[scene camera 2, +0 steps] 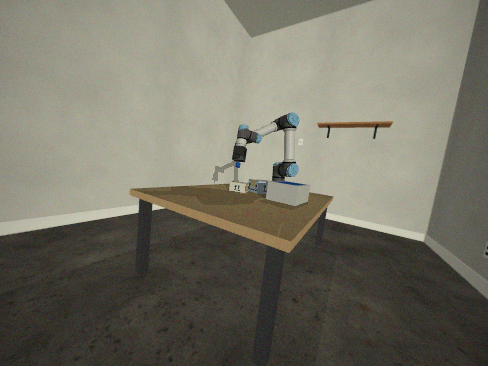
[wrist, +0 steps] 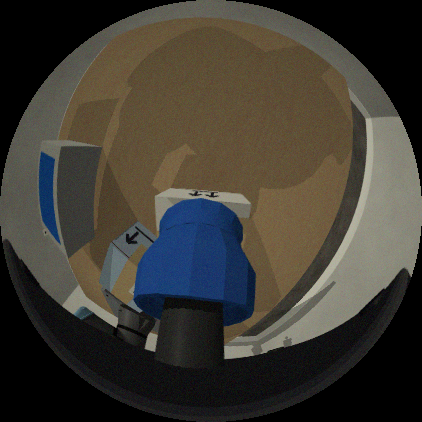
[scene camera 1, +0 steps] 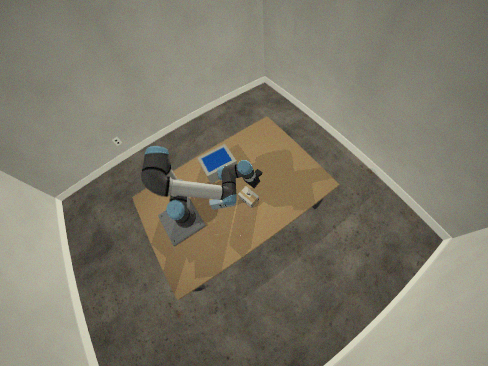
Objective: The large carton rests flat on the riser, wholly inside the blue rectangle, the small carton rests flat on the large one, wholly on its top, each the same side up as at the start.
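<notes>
A white carton (scene camera 1: 249,195) (scene camera 2: 238,186) (wrist: 220,201) with up-arrows stands flat on the wooden table (scene camera 1: 295,173) (scene camera 2: 220,212) (wrist: 236,98). A second carton (scene camera 2: 258,186) (wrist: 125,251) with grey-blue sides looks larger. It lies beside the white one, towards the riser, and my forearm mostly hides it in scene camera 1. The grey riser (scene camera 1: 204,169) (scene camera 2: 285,193) (wrist: 77,188) carries the blue rectangle (scene camera 1: 216,159) (scene camera 2: 293,183) (wrist: 46,188), and nothing is on it. My suction cup (scene camera 1: 254,180) (scene camera 2: 237,167) (wrist: 196,251) hangs a short way above the white carton, apart from it, and holds nothing.
The arm's base plate (scene camera 1: 179,232) is bolted to the table's near-left part. A wall shelf (scene camera 2: 354,124) hangs far behind the table. The table edge runs close behind the riser.
</notes>
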